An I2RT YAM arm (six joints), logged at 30 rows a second.
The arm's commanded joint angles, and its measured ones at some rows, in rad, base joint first. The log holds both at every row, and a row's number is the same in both.
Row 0, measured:
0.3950, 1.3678, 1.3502, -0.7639, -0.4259, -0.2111
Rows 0 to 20, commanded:
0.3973, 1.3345, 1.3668, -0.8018, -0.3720, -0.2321
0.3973, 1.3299, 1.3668, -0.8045, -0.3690, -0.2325
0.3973, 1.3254, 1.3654, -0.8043, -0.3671, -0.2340
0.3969, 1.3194, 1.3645, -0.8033, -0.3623, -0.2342
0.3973, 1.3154, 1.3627, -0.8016, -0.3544, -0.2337
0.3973, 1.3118, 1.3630, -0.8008, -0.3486, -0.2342
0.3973, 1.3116, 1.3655, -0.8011, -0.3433, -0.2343
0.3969, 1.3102, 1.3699, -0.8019, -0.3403, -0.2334
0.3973, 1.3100, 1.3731, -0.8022, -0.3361, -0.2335
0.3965, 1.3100, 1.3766, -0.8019, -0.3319, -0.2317
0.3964, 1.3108, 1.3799, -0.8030, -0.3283, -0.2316
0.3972, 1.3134, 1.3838, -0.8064, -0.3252, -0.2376
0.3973, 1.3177, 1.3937, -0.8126, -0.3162, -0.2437
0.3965, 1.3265, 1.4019, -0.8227, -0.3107, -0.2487
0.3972, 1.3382, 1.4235, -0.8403, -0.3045, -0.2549
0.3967, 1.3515, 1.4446, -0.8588, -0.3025, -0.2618
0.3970, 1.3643, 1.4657, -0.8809, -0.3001, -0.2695
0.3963, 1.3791, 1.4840, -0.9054, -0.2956, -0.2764
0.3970, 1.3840, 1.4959, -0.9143, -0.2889, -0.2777
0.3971, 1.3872, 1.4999, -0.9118, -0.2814, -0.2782
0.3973, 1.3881, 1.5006, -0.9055, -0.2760, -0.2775
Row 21, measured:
0.3950, 1.3689, 1.4590, -0.8589, -0.3267, -0.2584
